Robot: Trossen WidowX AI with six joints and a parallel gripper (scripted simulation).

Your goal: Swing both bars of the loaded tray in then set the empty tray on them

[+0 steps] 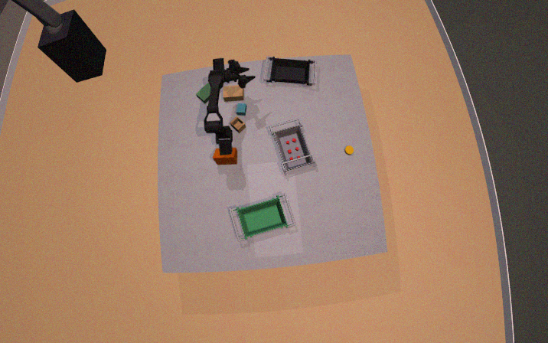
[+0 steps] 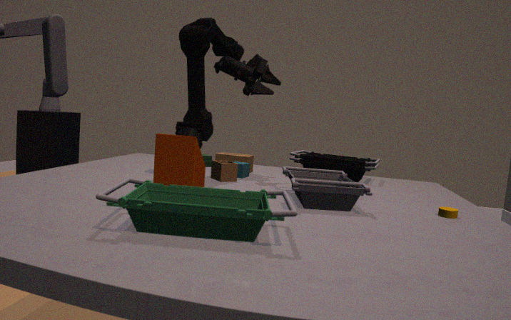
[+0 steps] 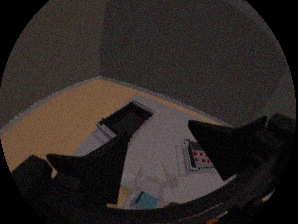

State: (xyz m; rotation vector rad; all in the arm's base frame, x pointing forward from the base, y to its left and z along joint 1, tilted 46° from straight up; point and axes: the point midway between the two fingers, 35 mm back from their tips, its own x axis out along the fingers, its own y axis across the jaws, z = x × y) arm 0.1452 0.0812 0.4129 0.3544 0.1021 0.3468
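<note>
Now: the green tray 40 mm behind my gripper tip, 730 mm to the right of it and 260 mm below it. Round my gripper tip: small box (120 mm behind, 180 mm to the right, 280 mm below); cyan block (100 mm behind, 80 mm to the right, 280 mm below); tan block (130 mm behind, 40 mm to the left, 270 mm below).
</note>
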